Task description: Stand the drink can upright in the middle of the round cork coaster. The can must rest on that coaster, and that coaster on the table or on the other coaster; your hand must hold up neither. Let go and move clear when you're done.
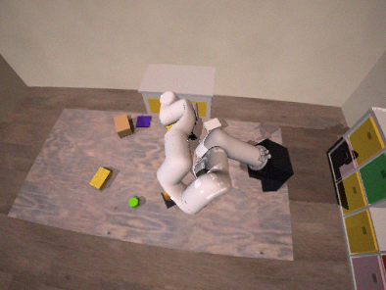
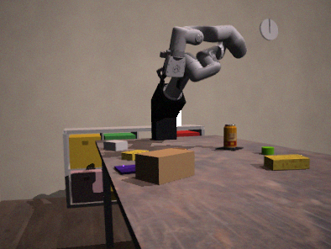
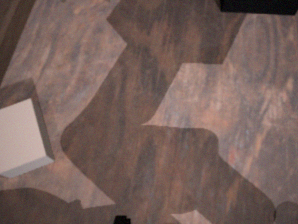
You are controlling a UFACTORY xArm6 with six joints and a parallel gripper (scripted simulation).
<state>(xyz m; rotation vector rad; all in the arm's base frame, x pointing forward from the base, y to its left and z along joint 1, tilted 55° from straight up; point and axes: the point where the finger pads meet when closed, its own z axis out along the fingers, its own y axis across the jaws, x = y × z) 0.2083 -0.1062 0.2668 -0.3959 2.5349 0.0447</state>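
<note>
The drink can lies 20 mm ahead of my hand, 290 mm to the left of it and 250 mm below it. Also, from my hand: black coaster (290 mm to the left, 310 mm below); round cork coaster (40 mm ahead, 20 mm to the left, 310 mm below); white block (280 mm to the right, 290 mm below).
</note>
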